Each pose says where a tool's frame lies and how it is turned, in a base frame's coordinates. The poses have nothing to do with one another.
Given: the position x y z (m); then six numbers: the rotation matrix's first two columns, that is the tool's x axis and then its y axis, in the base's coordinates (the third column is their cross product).
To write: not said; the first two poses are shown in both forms.
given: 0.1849 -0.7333 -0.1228 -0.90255 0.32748 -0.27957 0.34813 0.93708 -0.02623
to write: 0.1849 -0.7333 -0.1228 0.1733 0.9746 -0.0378 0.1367
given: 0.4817 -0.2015 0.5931 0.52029 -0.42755 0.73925 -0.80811 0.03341 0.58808
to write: 0.4817 -0.2015 0.5931 0.6736 -0.4586 0.1719 0.5535
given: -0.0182 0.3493 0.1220 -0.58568 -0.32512 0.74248 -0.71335 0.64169 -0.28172
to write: -0.0182 0.3493 0.1220 0.3084 -0.8419 0.2899 0.3348
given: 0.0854 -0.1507 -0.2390 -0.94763 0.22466 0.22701 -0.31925 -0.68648 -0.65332
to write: 0.0854 -0.1507 -0.2390 0.0644 -0.3670 0.9160 0.1484
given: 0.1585 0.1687 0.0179 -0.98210 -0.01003 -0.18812 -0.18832 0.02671 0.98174
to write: 0.1585 0.1687 0.0179 -0.0695 0.7136 0.6941 0.0642
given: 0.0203 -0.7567 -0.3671 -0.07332 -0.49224 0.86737 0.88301 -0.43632 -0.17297
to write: 0.0203 -0.7567 -0.3671 -0.4734 -0.2064 -0.7029 0.4891
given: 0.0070 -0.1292 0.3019 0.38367 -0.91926 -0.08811 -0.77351 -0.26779 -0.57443
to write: 0.0070 -0.1292 0.3019 -0.7851 0.5391 -0.1326 0.2748
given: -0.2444 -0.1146 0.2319 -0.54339 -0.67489 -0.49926 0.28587 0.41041 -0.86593
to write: -0.2444 -0.1146 0.2319 -0.1381 0.7043 -0.5251 0.4574
